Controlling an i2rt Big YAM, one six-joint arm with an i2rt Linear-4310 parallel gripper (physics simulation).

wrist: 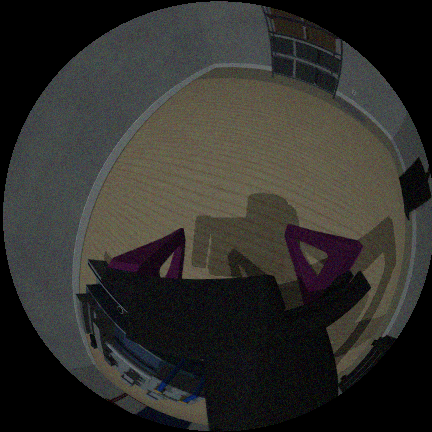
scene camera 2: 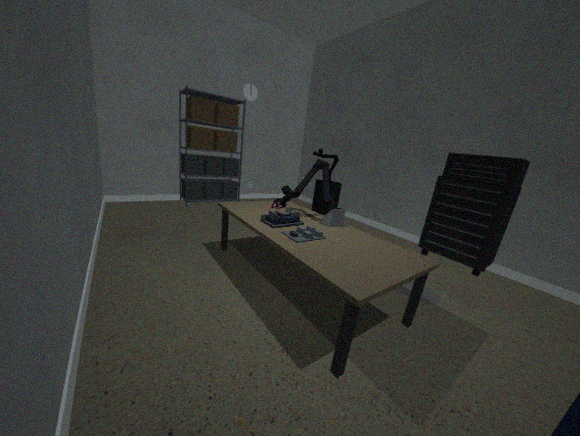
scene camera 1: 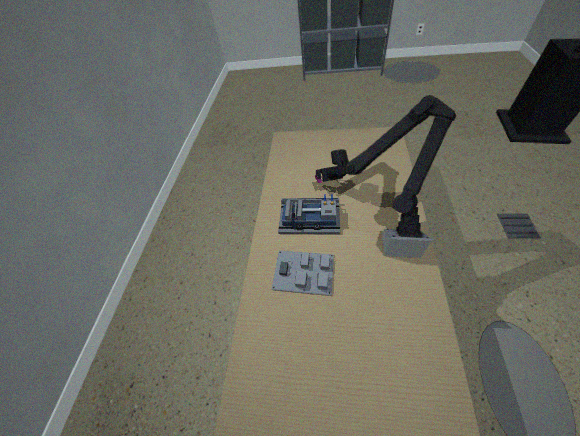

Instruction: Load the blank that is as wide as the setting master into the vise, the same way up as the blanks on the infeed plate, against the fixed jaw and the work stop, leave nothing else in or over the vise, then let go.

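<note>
My gripper (scene camera 1: 319, 178) (scene camera 2: 276, 204) (wrist: 237, 232) is open and empty, its magenta fingers wide apart above the table, behind the vise in scene camera 1. The grey-blue vise (scene camera 1: 312, 218) (scene camera 2: 281, 219) (wrist: 142, 351) stands on the table, with two upright blue pins (scene camera 1: 328, 198) (wrist: 171, 376) at its right rear. The grey infeed plate (scene camera 1: 285, 284) (scene camera 2: 305, 239) lies in front of it. Several light grey blanks (scene camera 1: 301, 278) and one dark block (scene camera 1: 283, 268) stand on the plate. Their widths are too small to compare, and I cannot tell which piece is the setting master.
The arm's grey base (scene camera 1: 407, 245) (scene camera 2: 334, 217) stands at the right side of the wooden table (scene camera 1: 345, 350) (scene camera 2: 370, 265). A shelf unit (scene camera 1: 303, 50) (scene camera 2: 242, 150) stands beyond the table's far end. The arm's shadow (wrist: 270, 215) falls on the tabletop below my gripper.
</note>
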